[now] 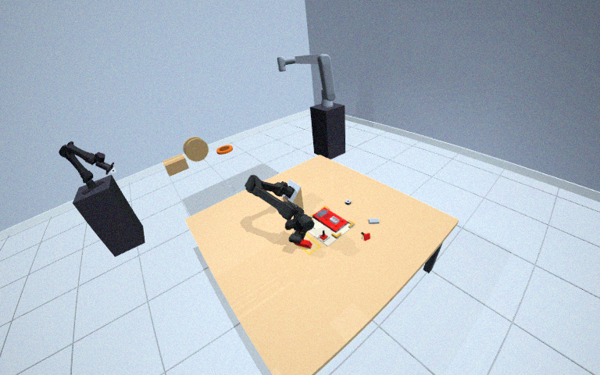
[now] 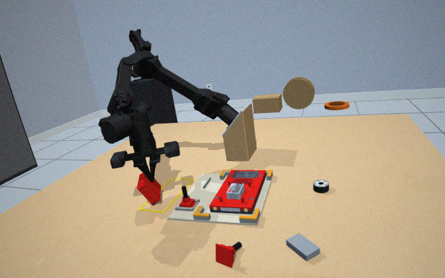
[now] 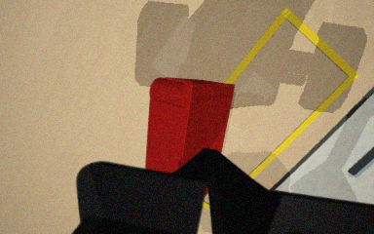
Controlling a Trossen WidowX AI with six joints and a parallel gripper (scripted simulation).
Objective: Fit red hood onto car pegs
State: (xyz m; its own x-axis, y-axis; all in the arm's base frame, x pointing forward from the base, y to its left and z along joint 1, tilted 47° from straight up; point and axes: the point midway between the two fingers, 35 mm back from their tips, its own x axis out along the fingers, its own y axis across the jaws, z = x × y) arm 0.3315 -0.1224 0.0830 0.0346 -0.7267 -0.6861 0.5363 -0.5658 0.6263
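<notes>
Right now my gripper tip is 10 mm to the left of the red hood, 10 mm short of it and 10 mm above it. Round my gripper tip: grey engine block: 250 mm to the left, 30 mm below, 20 mm behind; wheel: 450 mm to the left, 100 mm behind, 40 mm below.
</notes>
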